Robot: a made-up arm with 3 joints.
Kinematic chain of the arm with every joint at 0, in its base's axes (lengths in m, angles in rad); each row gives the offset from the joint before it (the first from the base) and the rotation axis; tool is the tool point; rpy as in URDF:
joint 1: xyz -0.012 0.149 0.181 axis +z
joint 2: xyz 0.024 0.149 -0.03 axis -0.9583 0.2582 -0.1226
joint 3: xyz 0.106 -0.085 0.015 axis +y
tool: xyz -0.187 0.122 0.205 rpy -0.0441 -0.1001 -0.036
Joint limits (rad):
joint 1: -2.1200..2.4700
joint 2: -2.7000..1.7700
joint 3: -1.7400..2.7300
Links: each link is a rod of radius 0.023 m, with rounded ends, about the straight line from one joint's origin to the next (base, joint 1, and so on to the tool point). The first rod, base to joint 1, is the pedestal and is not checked.
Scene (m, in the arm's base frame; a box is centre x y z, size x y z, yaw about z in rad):
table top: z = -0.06
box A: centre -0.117 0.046 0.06 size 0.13 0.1 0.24 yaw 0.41
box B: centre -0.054 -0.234 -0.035 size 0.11 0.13 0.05 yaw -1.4
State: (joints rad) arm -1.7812 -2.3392 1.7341
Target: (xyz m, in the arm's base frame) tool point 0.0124 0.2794 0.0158
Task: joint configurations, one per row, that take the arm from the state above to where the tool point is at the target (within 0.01 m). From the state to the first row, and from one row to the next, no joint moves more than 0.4 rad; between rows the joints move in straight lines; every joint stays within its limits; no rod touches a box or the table.
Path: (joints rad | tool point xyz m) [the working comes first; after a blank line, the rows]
Joints at the target: -1.1581 -2.4150 -0.3460
Straight joint move there: touches box A.

1: -1.5646 -2.0088 1.6630 | -0.1189 -0.1357 0.2393
2: -1.3481 -1.6785 1.5920 | -0.0452 -0.1361 0.2888
3: -1.1315 -1.3481 1.5209 | 0.0388 -0.1152 0.3375
4: -1.2264 -1.2280 1.1548 | -0.0431 -0.0484 0.3467
5: -1.3212 -1.1079 0.7887 | -0.0812 0.0482 0.3504
6: -1.4161 -0.9877 0.4225 | -0.0695 0.1506 0.3406
7: -1.5109 -0.8676 0.0564 | -0.0146 0.2346 0.3112
8: -1.4227 -1.2544 -0.0442 | -0.0575 0.2496 0.2226
9: -1.3345 -1.6413 -0.1448 | -0.0626 0.2547 0.1331
10: -1.2463 -2.0282 -0.2454 | -0.0346 0.2619 0.0602
11: -1.1581 -2.4150 -0.3460 | 0.0124 0.2794 0.0158

